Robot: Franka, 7 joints.
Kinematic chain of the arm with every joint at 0, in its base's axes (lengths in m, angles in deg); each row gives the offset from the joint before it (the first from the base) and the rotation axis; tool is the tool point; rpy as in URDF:
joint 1: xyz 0 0 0.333 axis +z
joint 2: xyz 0 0 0 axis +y
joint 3: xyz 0 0 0.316 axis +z
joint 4: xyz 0.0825 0 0 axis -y
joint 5: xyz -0.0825 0 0.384 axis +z
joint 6: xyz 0 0 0 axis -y
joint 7: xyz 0.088 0 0 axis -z
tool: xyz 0 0 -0.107 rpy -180 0 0
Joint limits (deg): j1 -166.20..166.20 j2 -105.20..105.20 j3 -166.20..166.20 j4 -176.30..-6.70 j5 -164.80..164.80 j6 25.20..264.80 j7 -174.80..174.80
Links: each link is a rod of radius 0.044 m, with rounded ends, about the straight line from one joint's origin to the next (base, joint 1, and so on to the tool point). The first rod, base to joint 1, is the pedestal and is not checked.
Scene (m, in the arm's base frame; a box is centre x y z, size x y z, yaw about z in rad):
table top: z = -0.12
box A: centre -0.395 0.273 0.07 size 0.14 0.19 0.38 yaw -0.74
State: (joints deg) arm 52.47 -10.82 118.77 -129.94 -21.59 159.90 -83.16
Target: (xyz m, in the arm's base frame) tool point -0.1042 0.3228 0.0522
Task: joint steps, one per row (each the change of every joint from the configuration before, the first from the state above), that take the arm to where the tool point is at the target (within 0.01 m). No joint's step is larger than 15 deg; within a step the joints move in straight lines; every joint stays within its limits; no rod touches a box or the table.
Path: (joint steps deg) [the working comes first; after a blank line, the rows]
Joints at the target: 5.67 -58.99 128.26 -151.14 -22.25 154.61 -83.16
Straight joint move there: touches box A.

1: -9.14 -14.11 -7.71 8.29 -3.50 -14.00 5.18
2: -9.15 -14.10 -7.71 8.28 -3.50 -13.99 5.18
3: -9.14 -14.11 -7.72 8.29 -3.50 -14.00 5.18
4: -9.14 -14.10 -7.71 8.28 -3.50 -13.99 5.18
5: -9.15 -14.11 -7.71 8.29 -3.50 -14.00 5.18
6: -12.95 -11.92 -3.26 -12.99 1.27 9.18 14.91
7: -12.95 -11.93 -3.26 -12.98 1.28 9.17 14.90
8: 6.21 11.55 13.64 -9.17 3.57 11.58 -13.93
9: 6.20 11.56 13.64 -9.16 3.58 11.59 -13.93
10: 6.21 11.55 13.65 -9.16 3.57 11.58 -13.92
11: 6.20 11.55 13.64 -9.17 3.57 11.59 -13.93

